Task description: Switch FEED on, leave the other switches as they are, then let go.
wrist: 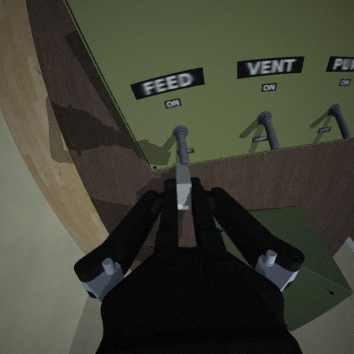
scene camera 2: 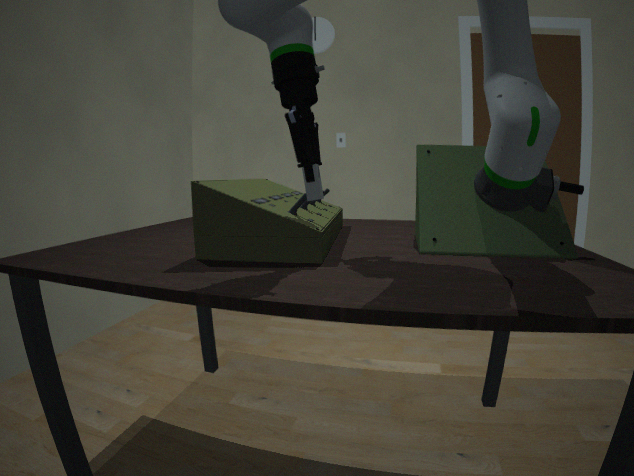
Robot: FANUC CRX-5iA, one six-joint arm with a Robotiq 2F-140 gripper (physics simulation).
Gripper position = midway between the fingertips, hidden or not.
Note:
In view: my gripper (scene camera 2: 315, 200) and an olive switch box (wrist: 215, 78).
My gripper shows as well in the wrist view (wrist: 181, 171).

